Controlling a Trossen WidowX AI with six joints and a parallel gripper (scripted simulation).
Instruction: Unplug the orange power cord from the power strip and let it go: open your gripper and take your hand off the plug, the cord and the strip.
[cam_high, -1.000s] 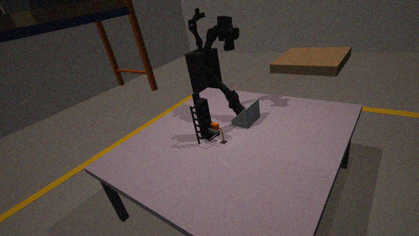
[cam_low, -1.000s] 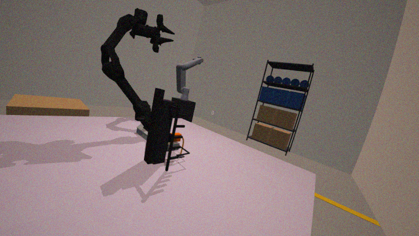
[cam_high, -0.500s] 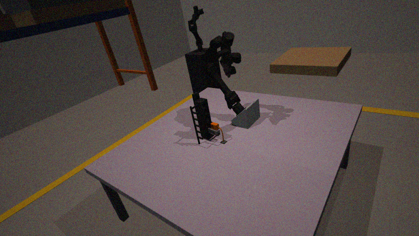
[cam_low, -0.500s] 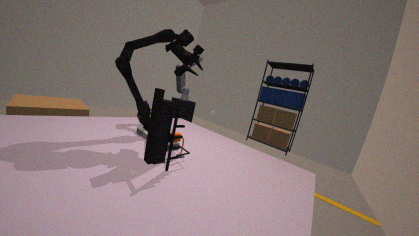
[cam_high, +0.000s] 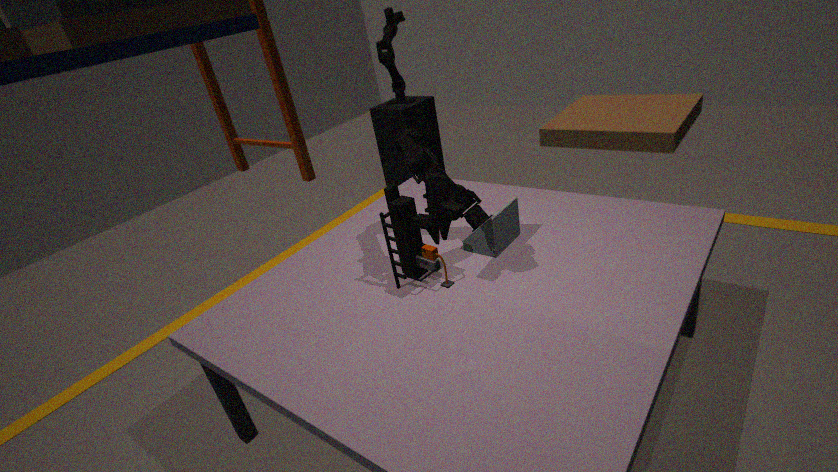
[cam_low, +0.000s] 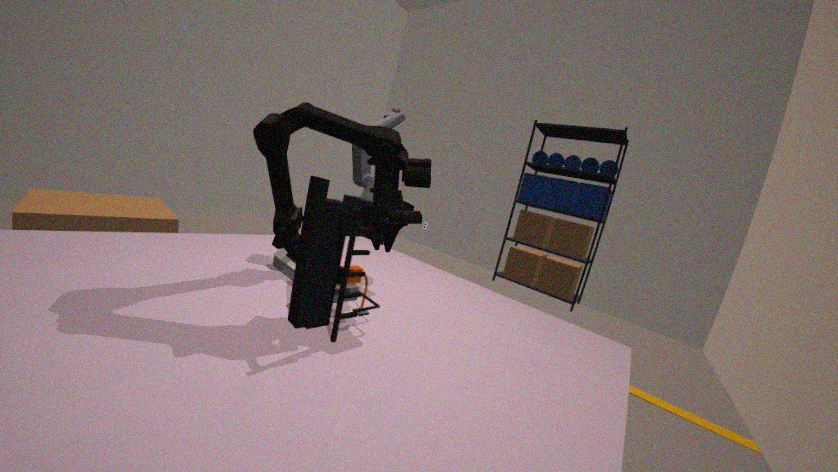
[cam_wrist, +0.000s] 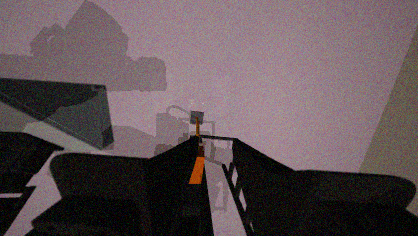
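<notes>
Now: gripper tip 1 cm past the orange plug, 9 cm to the left of it and 5 cm above it.
</notes>
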